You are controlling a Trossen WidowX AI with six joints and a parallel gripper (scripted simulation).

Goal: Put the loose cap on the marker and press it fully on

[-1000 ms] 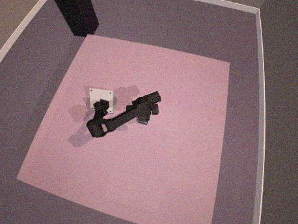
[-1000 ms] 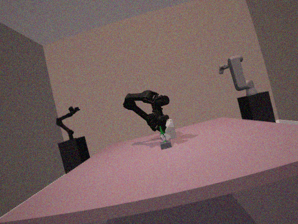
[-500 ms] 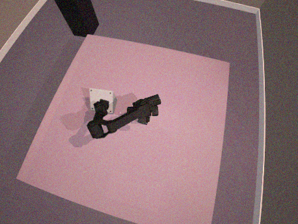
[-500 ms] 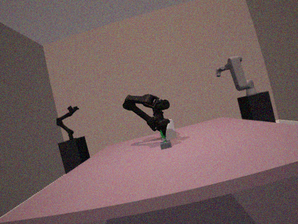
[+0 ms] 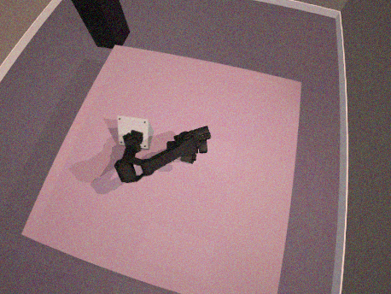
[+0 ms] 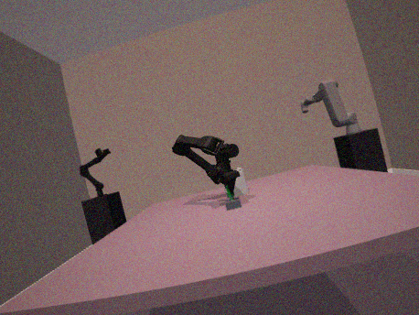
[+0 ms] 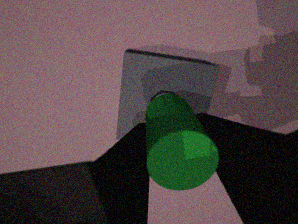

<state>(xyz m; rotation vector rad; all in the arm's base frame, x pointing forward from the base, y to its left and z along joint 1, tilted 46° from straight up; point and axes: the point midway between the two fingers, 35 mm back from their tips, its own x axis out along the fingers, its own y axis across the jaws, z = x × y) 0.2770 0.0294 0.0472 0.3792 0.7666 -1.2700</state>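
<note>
Right now the green cap is 1 cm above my gripper tip. Round my gripper tip: holder block 5 cm below.
</note>
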